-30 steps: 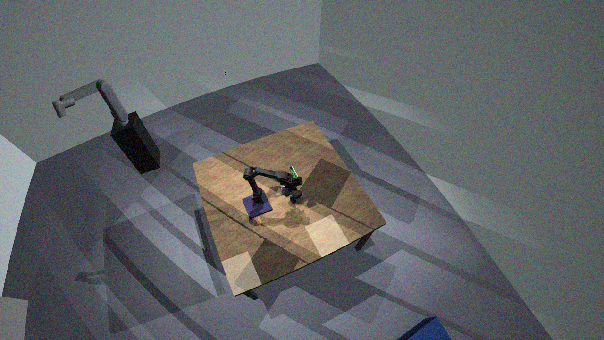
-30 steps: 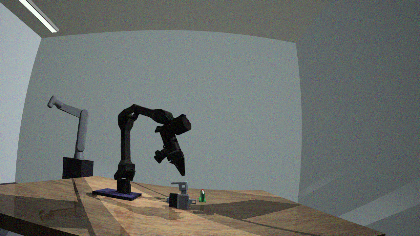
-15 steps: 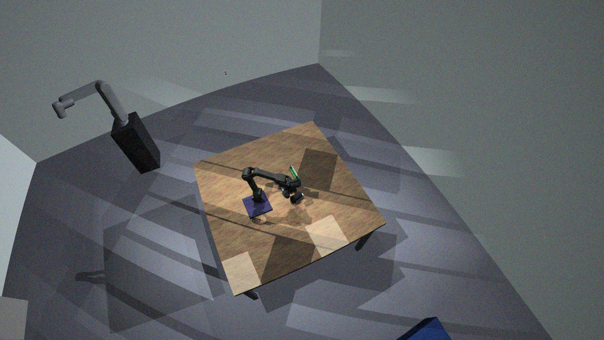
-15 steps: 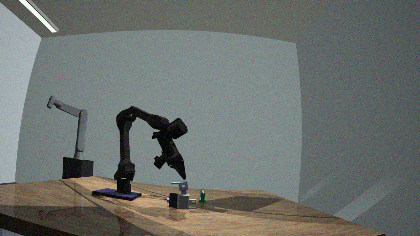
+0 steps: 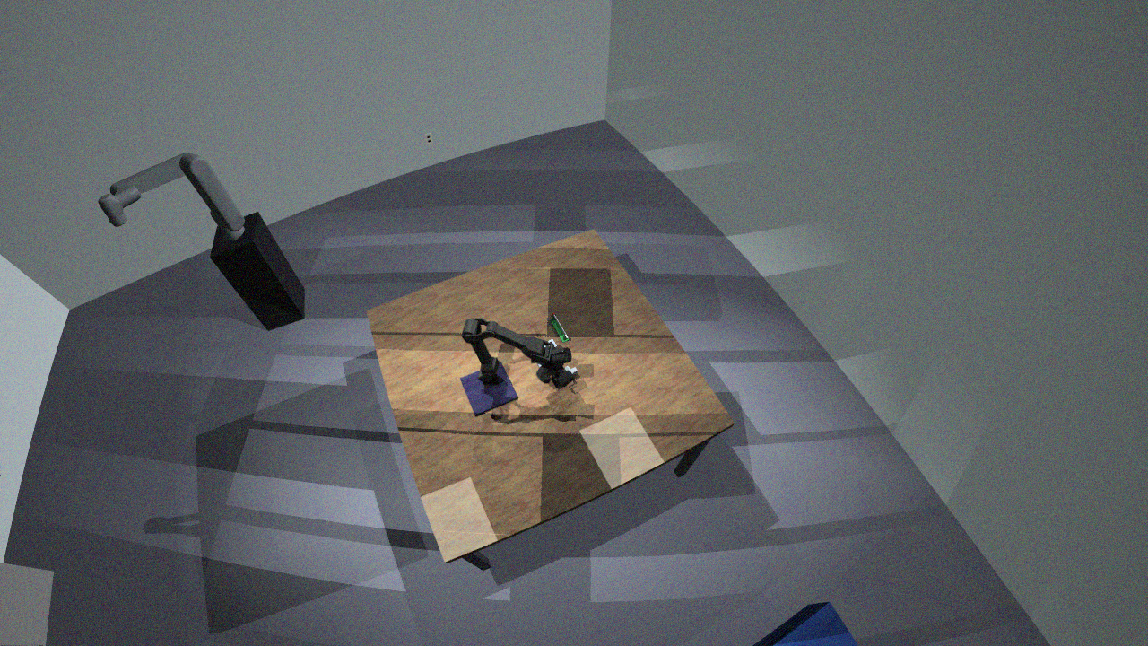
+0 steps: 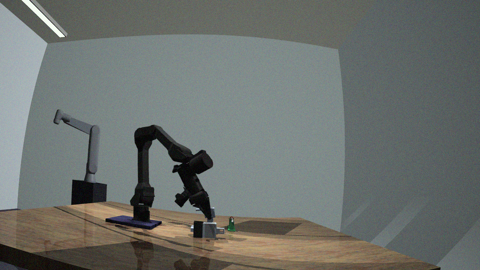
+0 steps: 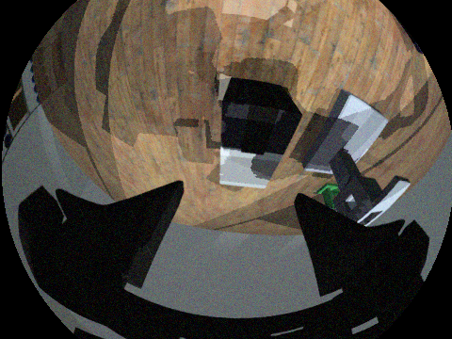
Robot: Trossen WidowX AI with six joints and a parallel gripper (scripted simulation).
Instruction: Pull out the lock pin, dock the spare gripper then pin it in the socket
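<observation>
My gripper tip is now 5 cm above the spare gripper. From my gripper tip the other things lie so: green pin cradle 6 cm ahead, 25 cm to the left, 5 cm below; grey mount 3 cm behind, 13 cm to the left, 2 cm below.
</observation>
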